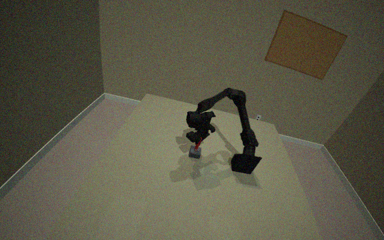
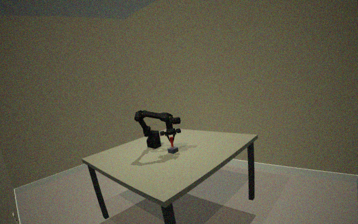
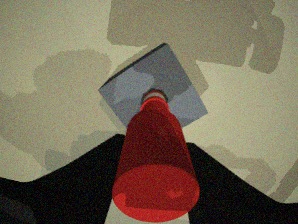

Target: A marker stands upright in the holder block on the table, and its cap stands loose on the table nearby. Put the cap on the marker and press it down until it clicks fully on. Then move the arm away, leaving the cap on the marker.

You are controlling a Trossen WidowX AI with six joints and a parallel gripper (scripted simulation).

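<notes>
The red marker is 30 mm below my gripper tip. The rest, counted from my gripper tip: holder block (90 mm below); then red cap (10 mm above).
</notes>
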